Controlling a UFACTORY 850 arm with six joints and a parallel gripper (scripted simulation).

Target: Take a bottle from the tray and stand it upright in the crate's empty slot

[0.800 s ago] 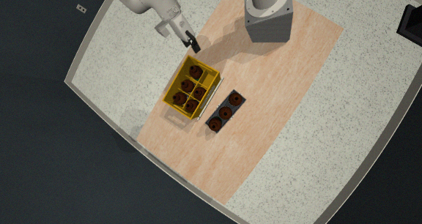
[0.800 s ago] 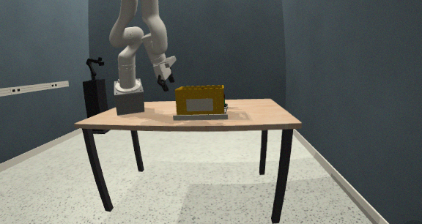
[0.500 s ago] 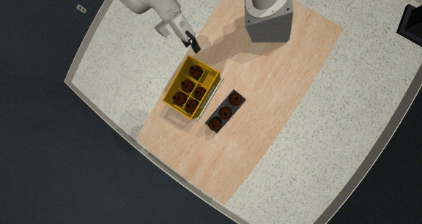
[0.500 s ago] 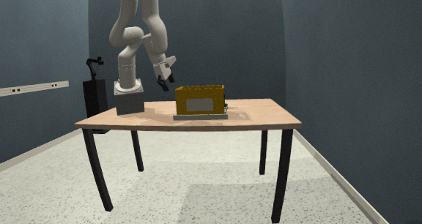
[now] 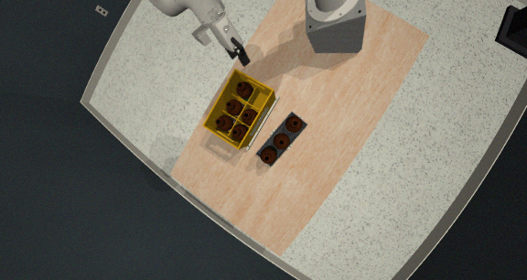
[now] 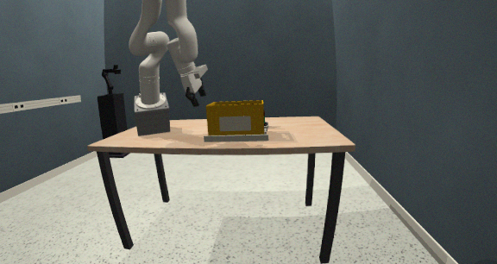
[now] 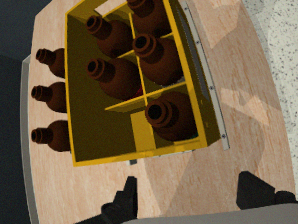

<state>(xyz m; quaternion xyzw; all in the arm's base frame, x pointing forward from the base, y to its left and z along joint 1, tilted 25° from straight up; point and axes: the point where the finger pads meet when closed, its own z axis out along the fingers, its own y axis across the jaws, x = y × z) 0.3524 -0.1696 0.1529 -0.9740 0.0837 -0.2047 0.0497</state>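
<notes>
The brown bottle lies 21 cm ahead of my hand, 29 cm to the left of it and 12 cm below it. From my hand the other things lie so: dark tray 21 cm ahead, 28 cm to the left, 20 cm below; then yellow crate 18 cm ahead, 7 cm to the left, 12 cm below.
</notes>
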